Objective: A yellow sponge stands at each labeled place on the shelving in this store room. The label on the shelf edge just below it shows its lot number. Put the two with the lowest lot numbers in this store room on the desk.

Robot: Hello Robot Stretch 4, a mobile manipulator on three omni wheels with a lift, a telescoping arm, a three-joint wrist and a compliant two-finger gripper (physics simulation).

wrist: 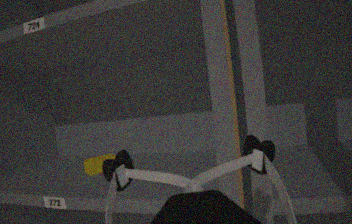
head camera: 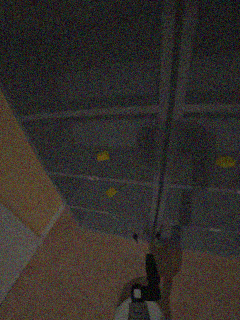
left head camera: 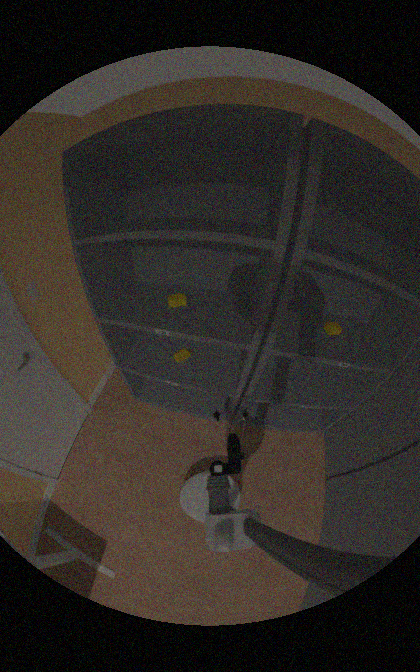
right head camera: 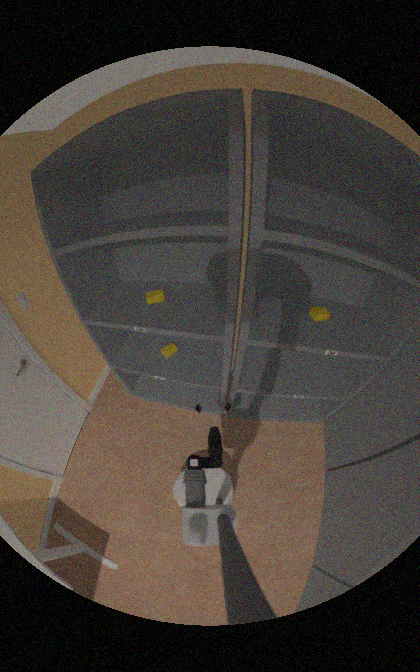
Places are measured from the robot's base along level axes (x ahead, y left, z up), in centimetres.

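Pixels of known places: gripper, fingertip midpoint: [wrist: 187, 155] [head camera: 146, 232] [left head camera: 230, 410] [right head camera: 212, 403].
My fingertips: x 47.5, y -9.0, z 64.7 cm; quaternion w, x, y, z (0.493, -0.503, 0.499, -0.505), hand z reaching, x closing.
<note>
Behind a point stands the place of what it marks.
Three yellow sponges show on the grey shelving: the upper left sponge [head camera: 103, 156] @[y 20.1, x 94.0, z 100.0 cm] [left head camera: 177, 300] @[y 20.0, x 93.9, z 99.9 cm] [right head camera: 155, 296] @[y 19.8, x 93.9, z 100.0 cm], the lower left sponge [head camera: 111, 192] @[y 19.8, x 93.5, z 55.0 cm] [left head camera: 182, 355] @[y 19.4, x 93.2, z 55.1 cm] [right head camera: 169, 350] @[y 19.4, x 93.0, z 54.8 cm] [wrist: 100, 164] @[y 19.5, x 92.4, z 53.5 cm], and the right sponge [head camera: 225, 161] @[y -66.9, x 74.0, z 100.8 cm] [left head camera: 333, 328] @[y -67.3, x 73.5, z 100.6 cm] [right head camera: 320, 314] @[y -67.8, x 73.3, z 100.3 cm]. In the wrist view, a label [wrist: 54, 202] @[y 25.8, x 73.8, z 49.1 cm] below the lower left sponge seems to read 172, but its first digit is blurred. The label [wrist: 34, 25] @[y 25.5, x 73.7, z 94.7 cm] on the shelf edge above seems to read 724. My gripper [head camera: 147, 236] @[y -9.0, x 47.5, z 64.7 cm] [left head camera: 231, 415] @[y -9.0, x 47.5, z 64.7 cm] [right head camera: 213, 408] @[y -9.0, x 47.5, z 64.7 cm] [wrist: 187, 155] @[y -9.0, x 47.5, z 64.7 cm] is open and empty in front of the centre uprights; its left fingertip overlaps the sponge's right end in the wrist view.
The shelving's centre upright [left head camera: 290, 200] @[y -17.4, x 63.7, z 156.0 cm] [right head camera: 235, 200] @[y -17.0, x 63.8, z 149.9 cm] [wrist: 215, 75] @[y -16.3, x 64.0, z 75.6 cm] stands ahead. A pale door [left head camera: 40, 390] @[y 120.0, x 46.9, z 62.0 cm] [right head camera: 30, 360] @[y 116.7, x 60.2, z 84.7 cm] is at the left. A white desk leg [left head camera: 106, 571] [right head camera: 107, 563] shows at the lower left. A large grey surface [right head camera: 370, 500] @[y -95.5, x -32.7, z 56.2 cm] runs along the right.
</note>
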